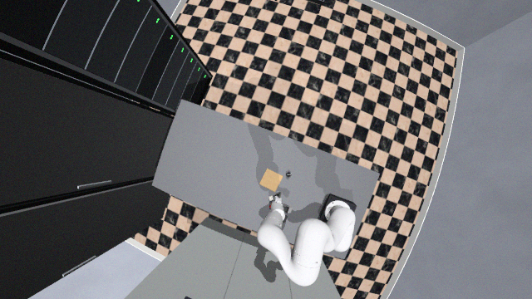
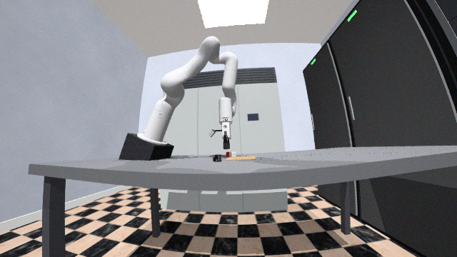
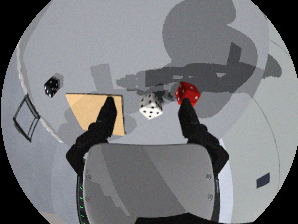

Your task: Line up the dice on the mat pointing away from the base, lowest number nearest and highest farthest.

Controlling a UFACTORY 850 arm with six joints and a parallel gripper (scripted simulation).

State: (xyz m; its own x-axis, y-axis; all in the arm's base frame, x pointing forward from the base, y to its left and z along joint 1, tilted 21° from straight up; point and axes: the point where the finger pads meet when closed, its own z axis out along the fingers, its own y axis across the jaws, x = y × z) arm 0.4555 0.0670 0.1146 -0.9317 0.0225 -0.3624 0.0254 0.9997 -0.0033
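The white die is 40 mm ahead of my hand, 10 mm to the left of it and 50 mm below it. The rest, counted from my hand: tan mat: 80 mm ahead, 130 mm to the right, 60 mm below; then red die: 10 mm ahead, 70 mm to the left, 50 mm below; then black die: 30 mm behind, 220 mm to the right, 50 mm below.
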